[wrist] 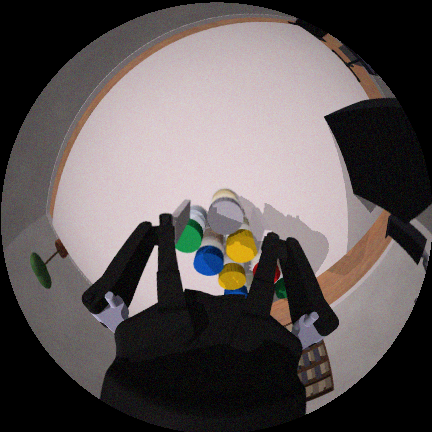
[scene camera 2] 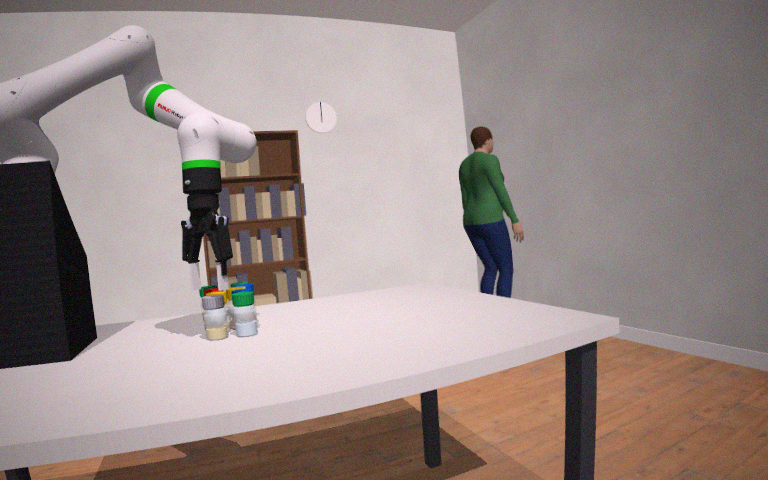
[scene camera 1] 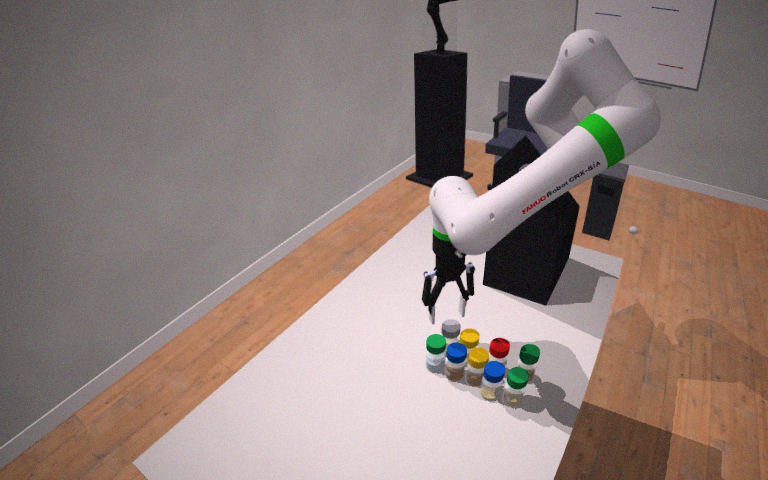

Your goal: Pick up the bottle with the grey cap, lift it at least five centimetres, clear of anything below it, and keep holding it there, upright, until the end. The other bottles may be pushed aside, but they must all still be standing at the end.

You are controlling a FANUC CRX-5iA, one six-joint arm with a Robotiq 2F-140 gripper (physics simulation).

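Places are measured from the arm's base along level axes (x right, y ahead, z up), in centimetres.
Pixels of known places: gripper, between the fingertips: (wrist: pixel 220 212) (scene camera 2: pixel 209 289) (scene camera 1: pixel 446 317); arm's base, origin of its link: (scene camera 2: pixel 14 210).
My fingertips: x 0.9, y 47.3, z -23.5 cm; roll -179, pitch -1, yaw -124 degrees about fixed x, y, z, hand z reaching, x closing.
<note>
Ahead of a thing's pixels: the offset from my fingertips to its top centre. Level surfaces: height alone.
The bottle with the grey cap @(dx -1.8, dy +0.2, dz -1.9 cm) (scene camera 1: pixel 450 328) (scene camera 2: pixel 213 302) (wrist: pixel 225 215) stands upright on the table at one end of the group of bottles. A green-capped bottle @(dx -2.1, dy +7.6, dz -1.9 cm) (scene camera 1: pixel 435 344) (scene camera 2: pixel 243 298) (wrist: pixel 189 237), a blue-capped bottle @(dx -8.4, dy +6.9, dz -1.9 cm) (scene camera 1: pixel 456 353) (wrist: pixel 209 260) and a yellow-capped bottle @(dx -8.1, dy +0.2, dz -1.9 cm) (scene camera 1: pixel 469 338) (wrist: pixel 241 246) stand close to it. My gripper (scene camera 1: pixel 448 310) (scene camera 2: pixel 208 276) (wrist: pixel 220 212) is partly open and empty, fingers pointing down. Its fingertips are above the caps, close over the grey-capped end of the group. In the wrist view the grey cap shows between the two fingers.
More bottles stand upright: another yellow-capped one @(dx -14.1, dy +4.8, dz -1.9 cm) (scene camera 1: pixel 478 357) (wrist: pixel 232 276), a red-capped one @(dx -16.7, dy -1.7, dz -1.9 cm) (scene camera 1: pixel 499 347), a blue-capped one @(dx -20.1, dy +6.5, dz -1.9 cm) (scene camera 1: pixel 494 371) and two green-capped ones, nearer @(dx -26.1, dy +4.7, dz -1.9 cm) (scene camera 1: pixel 517 377) and farther @(dx -24.7, dy -4.6, dz -1.9 cm) (scene camera 1: pixel 529 353). The arm's black pedestal (scene camera 1: pixel 526 249) (scene camera 2: pixel 39 266) stands on the white table @(dz -12.4 cm) (scene camera 1: pixel 317 384) (scene camera 2: pixel 396 345).
</note>
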